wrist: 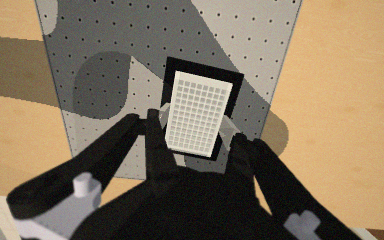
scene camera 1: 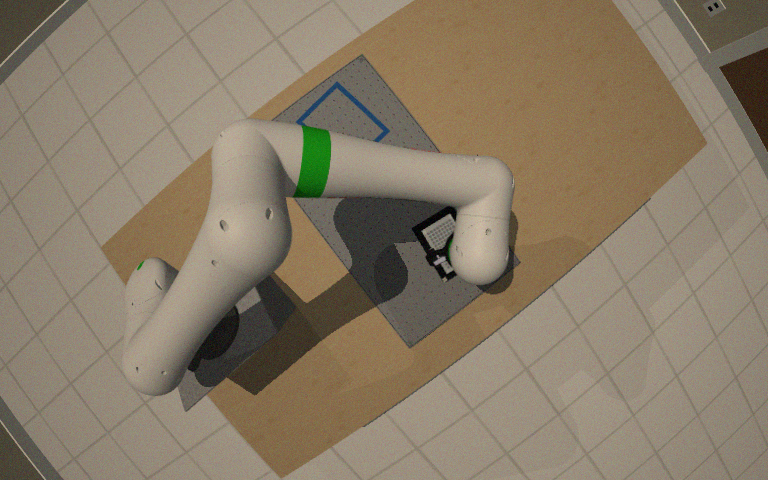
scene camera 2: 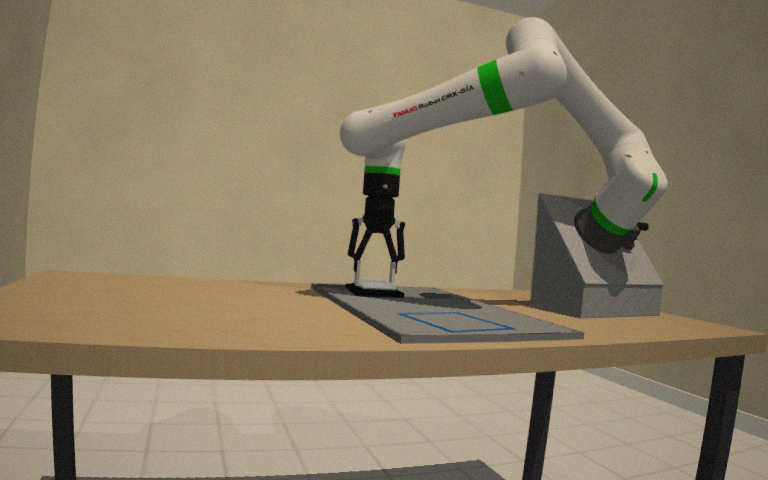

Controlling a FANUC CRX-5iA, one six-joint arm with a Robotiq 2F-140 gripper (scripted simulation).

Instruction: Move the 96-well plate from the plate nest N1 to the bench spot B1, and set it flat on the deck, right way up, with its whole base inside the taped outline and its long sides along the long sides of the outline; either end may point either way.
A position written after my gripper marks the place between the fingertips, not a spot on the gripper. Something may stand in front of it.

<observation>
In view: my gripper (scene camera 2: pixel 374 286), a white 96-well plate (wrist: pixel 198 103) and a black plate nest (wrist: pixel 189 67).
My gripper is seen too in the wrist view (wrist: pixel 195 116).
</observation>
